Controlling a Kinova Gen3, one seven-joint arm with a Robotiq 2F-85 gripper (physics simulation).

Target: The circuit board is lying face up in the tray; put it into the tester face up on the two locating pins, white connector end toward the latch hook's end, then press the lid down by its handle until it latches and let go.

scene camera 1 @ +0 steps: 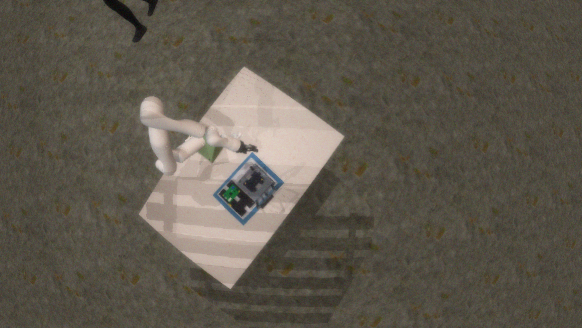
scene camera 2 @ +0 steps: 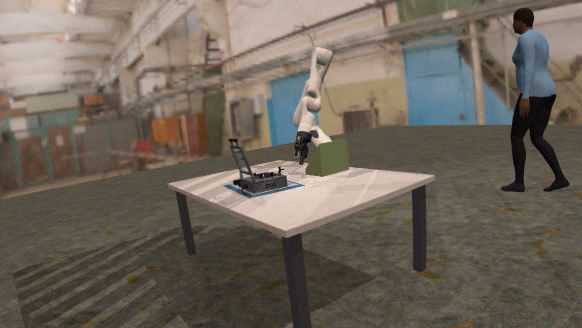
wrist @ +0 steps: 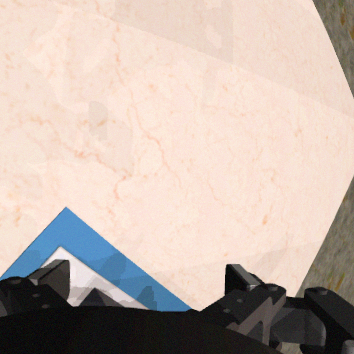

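Seen in the pictures: gripper, fingertip midpoint: (scene camera 1: 252,151) (scene camera 2: 298,161) (wrist: 147,279); arm's base, origin of the base link: (scene camera 1: 200,140) (scene camera 2: 328,151).
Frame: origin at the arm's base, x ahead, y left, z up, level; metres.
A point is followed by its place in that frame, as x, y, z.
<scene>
A green circuit board (scene camera 1: 231,193) {0.359, -0.164, -0.096} lies in the black tray (scene camera 1: 245,205) {0.483, -0.171, -0.100} beside the tester. The grey tester (scene camera 1: 256,181) {0.452, 0.010, -0.049} (scene camera 2: 268,185) {0.476, 0.081, -0.087} stands on the blue-bordered mat, and its lid (scene camera 2: 242,159) {0.568, 0.024, 0.054} stands raised, leaning slightly back, with the handle (scene camera 2: 233,141) {0.594, 0.005, 0.145} at its top. A dark corner of something on the mat (wrist: 96,298) {0.372, 0.089, -0.095} shows low in the wrist view. My gripper (scene camera 1: 256,148) {0.327, 0.145, 0.009} (scene camera 2: 301,161) {0.327, 0.145, 0.009} (wrist: 147,279) {0.327, 0.145, 0.009} is open and empty, above the table by the mat's corner nearest the arm's wrist. The locating pins and the board's white connector are too small to make out.
The mat's blue border (scene camera 1: 229,210) {0.413, -0.273, -0.115} (scene camera 2: 298,186) {0.333, 0.129, -0.118} (wrist: 66,222) {0.313, 0.132, -0.116} surrounds the tester and tray. A green wedge-shaped block (scene camera 1: 210,153) {0.100, -0.028, -0.030} (scene camera 2: 327,159) {0.072, 0.065, -0.030} stands by the arm's base. The white table (scene camera 1: 300,120) {0.436, 0.515, -0.118} (scene camera 2: 360,192) {0.268, 0.491, -0.118} carries all this. A person (scene camera 2: 535,70) stands away from the table.
</scene>
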